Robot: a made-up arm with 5 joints. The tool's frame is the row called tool.
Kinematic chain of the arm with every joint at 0, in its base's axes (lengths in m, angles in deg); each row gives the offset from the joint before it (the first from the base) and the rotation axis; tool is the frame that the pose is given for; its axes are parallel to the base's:
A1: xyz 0 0 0.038 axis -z
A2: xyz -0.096 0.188 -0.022 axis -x
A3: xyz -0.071 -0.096 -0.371 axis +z
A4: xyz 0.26 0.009 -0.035 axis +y
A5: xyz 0 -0.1 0.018 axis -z
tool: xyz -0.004 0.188 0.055
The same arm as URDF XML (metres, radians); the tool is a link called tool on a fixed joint. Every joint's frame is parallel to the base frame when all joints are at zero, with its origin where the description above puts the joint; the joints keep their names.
<robot name="arm">
<joint name="tool_joint" type="fixed"><parent link="link5"/><child link="tool"/><origin xyz="-0.004 0.188 0.055" rpy="0 0 0"/></joint>
<joint name="A5" type="continuous"><parent link="link4"/><child link="link5"/><origin xyz="0 -0.1 0.018" rpy="0 0 0"/><axis xyz="0 0 -1"/></joint>
<joint name="A4" type="continuous"><parent link="link3"/><child link="link4"/><origin xyz="0.26 0.009 -0.035" rpy="0 0 0"/><axis xyz="0 1 0"/></joint>
<joint name="A3" type="continuous"><parent link="link2"/><child link="link3"/><origin xyz="-0.071 -0.096 -0.371" rpy="0 0 0"/><axis xyz="0 0 1"/></joint>
<joint name="A2" type="continuous"><parent link="link1"/><child link="link2"/><origin xyz="-0.096 0.188 -0.022" rpy="0 0 0"/><axis xyz="-1 0 0"/></joint>
<joint name="A1" type="continuous"><parent link="base"/><child link="link1"/><origin xyz="0 0 0.038" rpy="0 0 0"/><axis xyz="0 0 -1"/></joint>
<link name="base"/>
<link name="link1"/>
<link name="link2"/>
<link name="link3"/>
<link name="link4"/>
<link name="link5"/>
<link name="tool"/>
</robot>

